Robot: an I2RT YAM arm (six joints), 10 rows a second.
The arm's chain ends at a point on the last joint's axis. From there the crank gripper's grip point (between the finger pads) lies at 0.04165 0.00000 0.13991 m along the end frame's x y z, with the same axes.
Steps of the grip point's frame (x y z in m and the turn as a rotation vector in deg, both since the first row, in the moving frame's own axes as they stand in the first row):
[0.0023, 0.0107, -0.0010, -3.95, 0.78, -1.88]
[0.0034, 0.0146, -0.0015, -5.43, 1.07, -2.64]
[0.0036, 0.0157, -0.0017, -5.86, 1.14, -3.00]
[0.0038, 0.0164, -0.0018, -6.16, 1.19, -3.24]
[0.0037, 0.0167, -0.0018, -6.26, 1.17, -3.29]
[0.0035, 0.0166, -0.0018, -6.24, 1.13, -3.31]
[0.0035, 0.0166, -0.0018, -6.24, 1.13, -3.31]
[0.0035, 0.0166, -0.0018, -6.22, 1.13, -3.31]
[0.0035, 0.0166, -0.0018, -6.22, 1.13, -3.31]
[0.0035, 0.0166, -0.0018, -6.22, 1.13, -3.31]
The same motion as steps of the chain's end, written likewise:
[0.0003, 0.0025, -0.0001, -3.95, 0.78, -1.88]
[0.0005, 0.0034, -0.0002, -5.43, 1.07, -2.64]
[0.0005, 0.0037, -0.0002, -5.86, 1.14, -3.00]
[0.0006, 0.0039, -0.0002, -6.16, 1.19, -3.24]
[0.0005, 0.0040, -0.0002, -6.26, 1.17, -3.29]
[0.0004, 0.0039, -0.0003, -6.24, 1.13, -3.31]
[0.0004, 0.0039, -0.0003, -6.24, 1.13, -3.31]
[0.0004, 0.0040, -0.0003, -6.22, 1.13, -3.31]
[0.0004, 0.0040, -0.0003, -6.22, 1.13, -3.31]
[0.0004, 0.0040, -0.0003, -6.22, 1.13, -3.31]

